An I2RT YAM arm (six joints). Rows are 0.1 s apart.
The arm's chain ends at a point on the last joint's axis. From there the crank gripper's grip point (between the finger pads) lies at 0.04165 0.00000 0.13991 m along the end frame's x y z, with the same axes.
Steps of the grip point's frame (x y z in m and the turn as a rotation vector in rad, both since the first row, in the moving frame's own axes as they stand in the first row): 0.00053 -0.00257 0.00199 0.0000 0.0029 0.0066; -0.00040 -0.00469 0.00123 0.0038 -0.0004 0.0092; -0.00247 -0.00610 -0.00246 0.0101 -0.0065 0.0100; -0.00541 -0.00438 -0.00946 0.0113 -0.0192 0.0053; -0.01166 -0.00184 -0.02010 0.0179 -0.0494 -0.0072; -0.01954 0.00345 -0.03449 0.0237 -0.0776 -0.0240; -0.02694 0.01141 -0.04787 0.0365 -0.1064 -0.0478; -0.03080 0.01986 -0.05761 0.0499 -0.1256 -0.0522; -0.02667 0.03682 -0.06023 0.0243 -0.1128 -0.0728
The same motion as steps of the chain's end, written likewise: 0.00013 -0.00285 0.00211 0.0000 0.0029 0.0066; -0.00034 -0.00454 0.00121 0.0038 -0.0004 0.0092; -0.00156 -0.00510 -0.00272 0.0101 -0.0065 0.0100; -0.00272 -0.00301 -0.01023 0.0113 -0.0192 0.0053; -0.00469 0.00096 -0.02196 0.0179 -0.0494 -0.0072; -0.00852 0.00767 -0.03725 0.0237 -0.0776 -0.0240; -0.01169 0.01822 -0.05137 0.0365 -0.1064 -0.0478; -0.01272 0.02866 -0.06149 0.0499 -0.1256 -0.0522; -0.01044 0.04272 -0.06395 0.0243 -0.1128 -0.0728
